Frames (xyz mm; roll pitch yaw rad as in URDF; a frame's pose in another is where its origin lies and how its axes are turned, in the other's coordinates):
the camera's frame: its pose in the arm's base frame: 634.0 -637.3 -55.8 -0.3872 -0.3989 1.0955
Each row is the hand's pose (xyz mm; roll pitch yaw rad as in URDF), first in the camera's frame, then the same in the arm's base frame.
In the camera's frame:
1: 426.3 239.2 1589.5 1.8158 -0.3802 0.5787
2: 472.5 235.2 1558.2 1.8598 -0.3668 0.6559
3: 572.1 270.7 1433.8 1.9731 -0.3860 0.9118
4: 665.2 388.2 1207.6 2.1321 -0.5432 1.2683
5: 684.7 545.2 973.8 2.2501 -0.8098 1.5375
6: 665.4 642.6 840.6 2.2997 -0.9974 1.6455
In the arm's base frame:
1: -162.4 -389.1 1382.8 1.2196 -0.4577 1.8439
2: -124.2 -348.9 1375.4 1.2677 -0.4063 1.9012
3: -46.8 -229.3 1295.6 1.3992 -0.2908 2.1236
4: 16.7 -54.7 1097.9 1.6192 -0.2586 2.4906
5: 23.2 82.7 851.4 1.8017 -0.3974 2.8167
6: 8.1 140.4 696.3 1.8652 -0.5385 2.9741

